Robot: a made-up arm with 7 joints.
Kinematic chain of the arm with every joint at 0, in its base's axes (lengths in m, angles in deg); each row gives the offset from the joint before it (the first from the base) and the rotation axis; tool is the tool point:
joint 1: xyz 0 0 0 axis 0 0.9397 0.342
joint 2: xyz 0 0 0 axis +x
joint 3: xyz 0 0 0 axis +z
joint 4: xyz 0.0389 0 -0.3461 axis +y
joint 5: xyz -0.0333 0 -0.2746 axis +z
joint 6: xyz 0 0 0 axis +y
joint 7: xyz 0 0 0 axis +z
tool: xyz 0 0 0
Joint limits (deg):
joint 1: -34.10..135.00
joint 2: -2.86..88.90
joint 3: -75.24..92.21
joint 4: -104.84..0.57
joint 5: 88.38..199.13
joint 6: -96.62..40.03
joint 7: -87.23..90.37
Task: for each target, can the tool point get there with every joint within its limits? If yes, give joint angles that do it. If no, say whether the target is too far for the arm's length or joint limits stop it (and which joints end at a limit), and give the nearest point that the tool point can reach.
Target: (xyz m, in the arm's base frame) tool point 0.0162 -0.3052 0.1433
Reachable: no: joint limits stop it (at a limit: joint 1, joint 3, joint 4) | nearest point -0.2250 -0.3766 -0.0176 | short by 0.299 m
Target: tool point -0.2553 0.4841 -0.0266
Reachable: yes | joints 93.53 58.02 44.38 -71.20 176.08 -56.68 15.53
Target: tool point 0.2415 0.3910 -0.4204
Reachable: yes | joints -18.63 50.11 -58.20 -22.61 184.25 -46.31 23.92
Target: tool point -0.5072 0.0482 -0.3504
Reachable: yes | joints 63.13 24.73 -57.53 -30.05 182.35 -68.31 -56.86
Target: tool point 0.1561 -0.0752 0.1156
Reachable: no: joint limits stop it (at a limit: joint 1, joint 2, joint 4) | nearest point 0.4014 -0.1467 -0.1004 | short by 0.335 m
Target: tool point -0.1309 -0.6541 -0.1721
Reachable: no: too far | nearest point -0.2128 -0.4318 -0.0513 | short by 0.266 m
